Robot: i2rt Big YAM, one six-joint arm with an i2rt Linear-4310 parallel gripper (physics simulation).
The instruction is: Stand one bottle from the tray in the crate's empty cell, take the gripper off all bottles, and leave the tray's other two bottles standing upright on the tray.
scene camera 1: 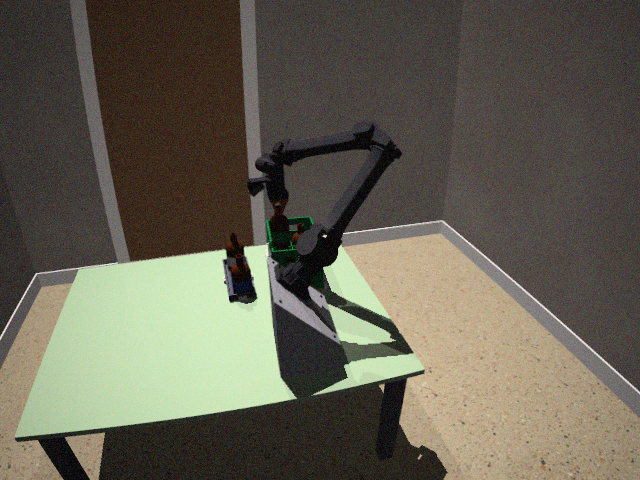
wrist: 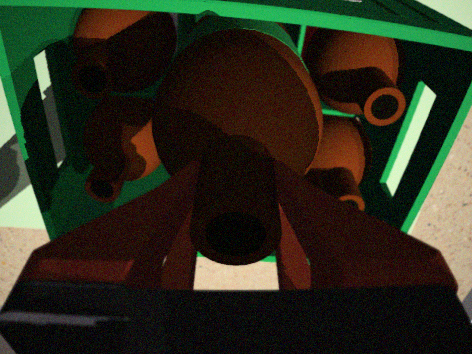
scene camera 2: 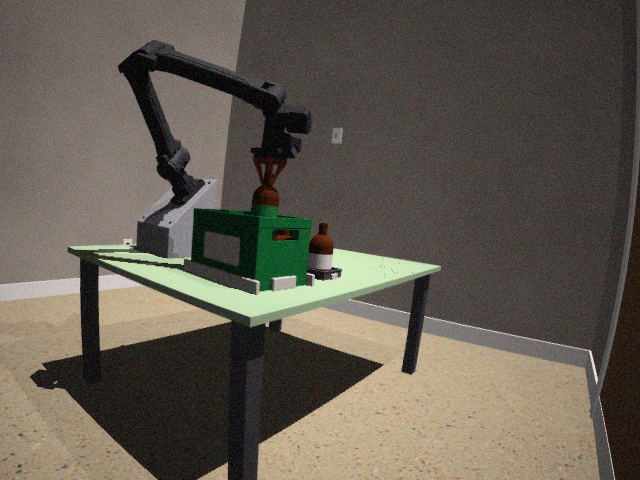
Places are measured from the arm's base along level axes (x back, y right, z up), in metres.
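Pixels of known places: gripper, fingertip midpoint: (scene camera 1: 279, 214) (wrist: 236, 176) (scene camera 2: 266, 185); arm's base, link origin: (scene camera 1: 290, 284) (scene camera 2: 188, 193).
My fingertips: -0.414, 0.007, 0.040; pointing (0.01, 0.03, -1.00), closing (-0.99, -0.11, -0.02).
Observation:
For each thing: its top centre in the pictures, then the offset to it from my fingertips, as dx, dy, dz.
- brown bottle with a green label, top centre: (wrist: 233, 245) (scene camera 2: 268, 173) (scene camera 1: 278, 206) +0.000, -0.001, +0.034
- green crate, top centre: (wrist: 231, 161) (scene camera 2: 250, 213) (scene camera 1: 292, 232) -0.001, +0.049, -0.079
- rear bottle, top centre: (scene camera 2: 323, 223) (scene camera 1: 233, 233) -0.066, -0.183, -0.095
- blue-labelled front bottle, top centre: (scene camera 1: 238, 255) +0.117, -0.160, -0.095
My gripper (scene camera 1: 279, 207) (scene camera 2: 268, 180) (wrist: 236, 176) is shut on the neck of a brown bottle with a green label (scene camera 1: 279, 223) (scene camera 2: 265, 197) (wrist: 235, 90). That bottle is about upright, its lower body inside the green crate (scene camera 1: 283, 253) (scene camera 2: 281, 263) (wrist: 350, 28) and its shoulder and part of the label above the rim. Its base is hidden. The tray (scene camera 1: 227, 281) (scene camera 2: 336, 274) stands beside the crate. A rear bottle (scene camera 1: 234, 248) and a blue-labelled front bottle (scene camera 1: 239, 268) stand upright on it; a white-labelled bottle (scene camera 2: 321, 249) shows there in scene camera 2.
Several brown bottles stand lower in the crate around the held one, among them two on the right (wrist: 357, 60) (wrist: 345, 147) and two on the left (wrist: 122, 52) in the wrist view. Low pale strips (scene camera 2: 222, 275) line the crate's foot. The arm's grey base (scene camera 1: 310, 341) (scene camera 2: 170, 227) is close by.

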